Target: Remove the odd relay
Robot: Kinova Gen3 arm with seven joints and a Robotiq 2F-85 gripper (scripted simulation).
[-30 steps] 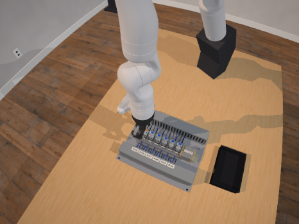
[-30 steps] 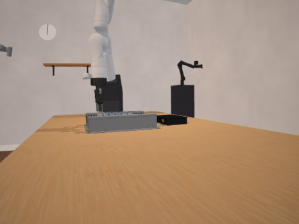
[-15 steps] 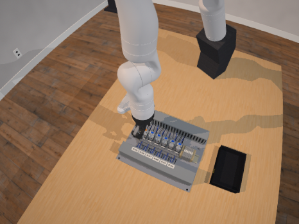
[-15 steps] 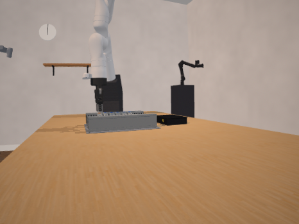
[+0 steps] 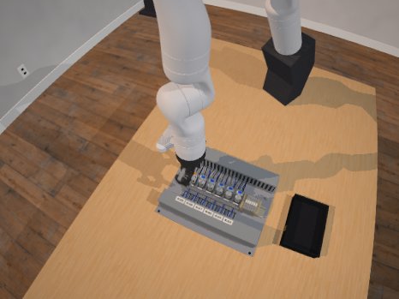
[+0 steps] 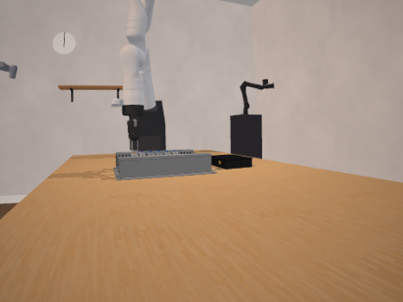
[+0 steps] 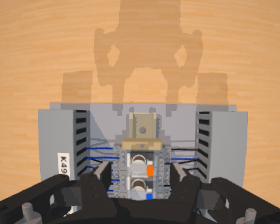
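Right now my hand is 40 mm above the relay. Also, from my hand: black parts tray: 30 mm behind, 370 mm to the left, 70 mm below.
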